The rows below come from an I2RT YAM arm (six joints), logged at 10 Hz.
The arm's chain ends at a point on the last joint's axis. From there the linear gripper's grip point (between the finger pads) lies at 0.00 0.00 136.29 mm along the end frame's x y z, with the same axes.
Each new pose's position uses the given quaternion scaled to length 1; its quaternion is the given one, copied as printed.
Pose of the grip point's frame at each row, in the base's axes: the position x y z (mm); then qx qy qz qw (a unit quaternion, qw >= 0):
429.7, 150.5, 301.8, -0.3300, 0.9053, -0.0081, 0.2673
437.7, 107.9, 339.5, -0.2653, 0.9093, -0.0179, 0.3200
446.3, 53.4, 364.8, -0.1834, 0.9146, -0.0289, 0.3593
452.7, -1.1, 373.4, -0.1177, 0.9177, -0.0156, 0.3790
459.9, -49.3, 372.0, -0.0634, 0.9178, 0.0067, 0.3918
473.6, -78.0, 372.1, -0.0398, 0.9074, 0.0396, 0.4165
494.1, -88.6, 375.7, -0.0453, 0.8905, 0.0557, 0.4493
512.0, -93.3, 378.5, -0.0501, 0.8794, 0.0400, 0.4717
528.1, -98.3, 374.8, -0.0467, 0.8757, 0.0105, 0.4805
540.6, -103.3, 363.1, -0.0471, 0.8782, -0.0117, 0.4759
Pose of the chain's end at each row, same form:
363.0, 128.5, 418.6, -0.3300, 0.9053, -0.0081, 0.2673
357.1, 89.2, 447.8, -0.2653, 0.9093, -0.0179, 0.3200
355.3, 42.6, 465.7, -0.1834, 0.9146, -0.0289, 0.3593
357.4, -9.4, 470.5, -0.1177, 0.9177, -0.0156, 0.3790
362.0, -57.7, 466.4, -0.0634, 0.9178, 0.0067, 0.3918
371.0, -92.3, 460.7, -0.0398, 0.9074, 0.0396, 0.4165
385.7, -107.7, 456.1, -0.0453, 0.8905, 0.0557, 0.4493
399.5, -109.3, 453.7, -0.0501, 0.8794, 0.0400, 0.4717
413.5, -106.9, 448.1, -0.0467, 0.8757, 0.0105, 0.4805
426.5, -106.6, 437.6, -0.0471, 0.8782, -0.0117, 0.4759

